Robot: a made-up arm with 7 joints.
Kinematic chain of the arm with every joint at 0, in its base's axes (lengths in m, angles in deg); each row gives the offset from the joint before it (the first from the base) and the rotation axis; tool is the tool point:
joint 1: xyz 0 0 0.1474 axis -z
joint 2: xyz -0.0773 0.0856 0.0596 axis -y
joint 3: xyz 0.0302 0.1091 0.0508 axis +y
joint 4: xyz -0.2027 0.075 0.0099 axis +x
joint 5: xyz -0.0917 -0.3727 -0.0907 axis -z
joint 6: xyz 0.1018 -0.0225 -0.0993 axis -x
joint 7: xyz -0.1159 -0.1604 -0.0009 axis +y
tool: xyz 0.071 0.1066 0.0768
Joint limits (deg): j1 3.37..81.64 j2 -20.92..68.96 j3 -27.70..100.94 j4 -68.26..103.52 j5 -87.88..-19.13 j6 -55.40..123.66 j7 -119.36..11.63
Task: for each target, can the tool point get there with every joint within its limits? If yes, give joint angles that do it. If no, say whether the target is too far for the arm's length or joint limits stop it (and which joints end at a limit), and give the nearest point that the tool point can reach.
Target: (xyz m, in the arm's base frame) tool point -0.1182 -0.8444 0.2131
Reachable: no: joint limits stop it (at a limit: joint 1, joint 2, joint 3, joint 4, joint 6) | nearest point -0.0242 -0.5043 0.3057 | short by 0.365 m
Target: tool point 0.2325 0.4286 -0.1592
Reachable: yes | joints 62.54 -5.59 -0.07 89.69 -58.12 -35.22 -37.61
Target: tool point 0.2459 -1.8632 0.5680
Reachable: no: too far | nearest point 0.0668 -0.5058 0.3551 | short by 1.386 m
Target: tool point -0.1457 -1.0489 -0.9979
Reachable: no: too far | nearest point 0.1077 -0.2828 -0.2035 | short by 1.132 m
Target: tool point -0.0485 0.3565 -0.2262
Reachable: yes | joints 65.69 56.23 50.20 57.51 -40.23 -7.47 -75.40
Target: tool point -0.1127 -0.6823 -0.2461
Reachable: no: joint limits stop it (at a limit: joint 1, joint 2, joint 3, joint 6) | nearest point 0.0266 -0.3591 -0.0673 | short by 0.395 m
